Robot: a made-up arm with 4 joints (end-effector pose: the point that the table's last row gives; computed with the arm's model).
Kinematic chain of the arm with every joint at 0, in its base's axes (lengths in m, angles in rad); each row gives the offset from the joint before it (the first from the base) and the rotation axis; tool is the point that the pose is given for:
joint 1: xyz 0 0 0.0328 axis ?
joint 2: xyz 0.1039 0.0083 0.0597 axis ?
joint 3: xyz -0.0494 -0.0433 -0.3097 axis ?
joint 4: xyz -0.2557 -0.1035 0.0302 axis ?
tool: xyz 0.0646 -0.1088 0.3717
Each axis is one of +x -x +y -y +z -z.
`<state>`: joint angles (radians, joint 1 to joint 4).
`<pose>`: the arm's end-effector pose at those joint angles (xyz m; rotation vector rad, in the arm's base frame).
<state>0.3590 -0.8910 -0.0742 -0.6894</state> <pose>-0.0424 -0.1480 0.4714 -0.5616 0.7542 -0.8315</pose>
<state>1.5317 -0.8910 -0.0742 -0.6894</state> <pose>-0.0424 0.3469 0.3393 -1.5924 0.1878 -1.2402</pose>
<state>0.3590 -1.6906 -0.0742 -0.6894</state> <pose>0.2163 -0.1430 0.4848 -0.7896 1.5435 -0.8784</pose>
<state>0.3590 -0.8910 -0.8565 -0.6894</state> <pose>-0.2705 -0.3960 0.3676 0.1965 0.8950 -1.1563</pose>
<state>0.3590 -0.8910 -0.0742 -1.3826</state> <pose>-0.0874 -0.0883 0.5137 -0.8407 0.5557 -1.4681</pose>
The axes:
joint 1: -x
joint 2: -y
joint 3: -x
joint 4: +z

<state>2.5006 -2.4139 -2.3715 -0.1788</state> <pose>-0.2020 0.6002 -0.5117 0.1079 -1.8867 -1.6867</pose>
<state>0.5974 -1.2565 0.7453 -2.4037</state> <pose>0.0014 0.4229 0.3189 -1.9634 -0.6957 -1.5509</pose>
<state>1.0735 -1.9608 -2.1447 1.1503</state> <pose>-0.3852 0.2450 0.5347 0.4652 -0.3813 -0.9176</pose>
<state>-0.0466 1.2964 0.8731 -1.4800</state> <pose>-0.0881 0.1731 -0.2692 0.3313 -1.5876 -1.7805</pose>
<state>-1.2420 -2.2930 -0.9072 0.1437</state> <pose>0.0870 -0.5088 -0.2965 1.1997 2.4531 0.4666</pose>
